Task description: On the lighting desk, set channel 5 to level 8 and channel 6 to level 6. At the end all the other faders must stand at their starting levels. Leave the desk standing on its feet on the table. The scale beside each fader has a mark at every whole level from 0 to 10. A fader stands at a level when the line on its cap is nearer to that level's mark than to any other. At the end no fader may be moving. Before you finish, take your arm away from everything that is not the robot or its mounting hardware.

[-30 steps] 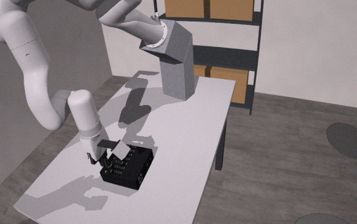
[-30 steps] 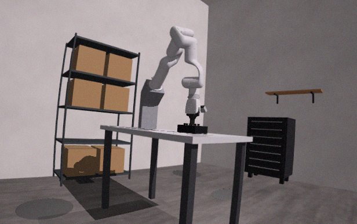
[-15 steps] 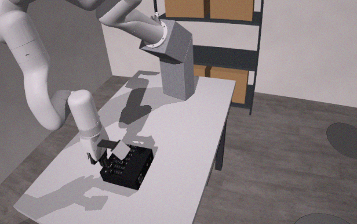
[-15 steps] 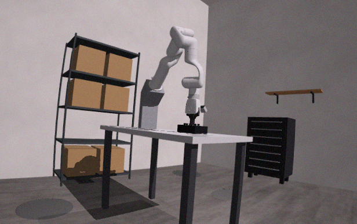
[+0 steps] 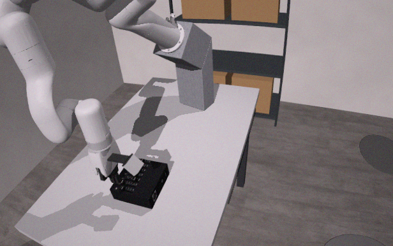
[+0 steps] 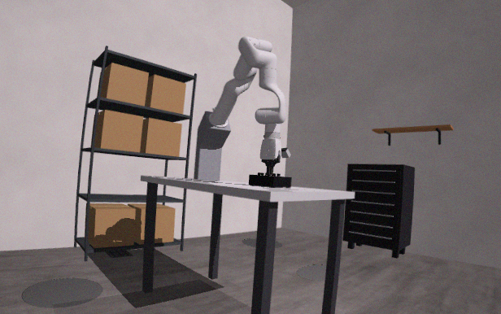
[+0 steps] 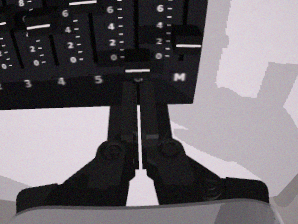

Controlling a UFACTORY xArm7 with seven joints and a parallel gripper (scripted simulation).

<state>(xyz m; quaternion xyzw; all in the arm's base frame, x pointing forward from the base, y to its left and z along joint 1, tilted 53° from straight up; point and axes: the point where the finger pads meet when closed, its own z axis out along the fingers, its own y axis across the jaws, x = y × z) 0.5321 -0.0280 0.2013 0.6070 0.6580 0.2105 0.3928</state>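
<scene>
My hand is 3 cm short of the master fader cap, 4 cm to the right of it and 2 cm above it. The rest, counted from my hand: channel 5 fader cap 2 cm behind, 6 cm to the left, 2 cm below; then channel 6 fader cap 3 cm to the left, 2 cm below.
</scene>
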